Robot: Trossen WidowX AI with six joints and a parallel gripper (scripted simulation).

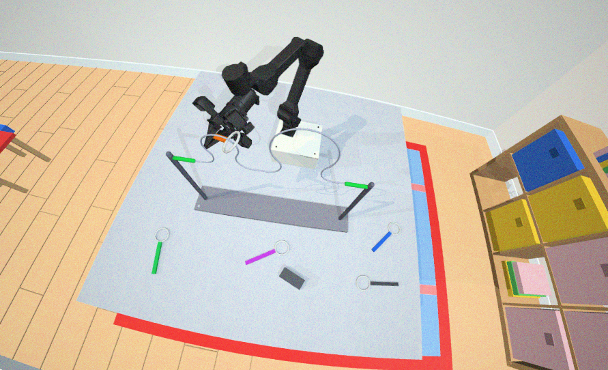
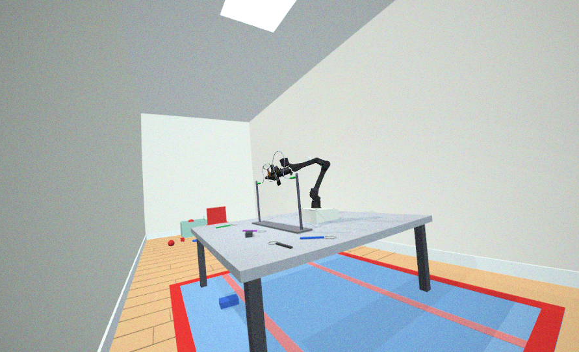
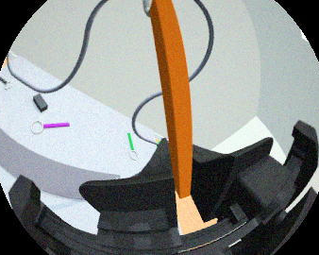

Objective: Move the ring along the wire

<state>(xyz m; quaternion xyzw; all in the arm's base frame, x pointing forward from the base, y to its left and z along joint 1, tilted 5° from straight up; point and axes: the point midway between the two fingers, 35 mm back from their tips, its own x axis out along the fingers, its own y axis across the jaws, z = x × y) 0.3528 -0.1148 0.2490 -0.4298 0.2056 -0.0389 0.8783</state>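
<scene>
Now: the orange-handled ring 1 cm behind my gripper tip, 7 cm to the left of it and 6 cm above it. Round my gripper tip: green-handled ring 29 cm ahead, 18 cm to the right, 35 cm below; dark block 22 cm ahead, 35 cm to the left, 35 cm below; purple-handled ring 16 cm ahead, 24 cm to the left, 35 cm below.
</scene>
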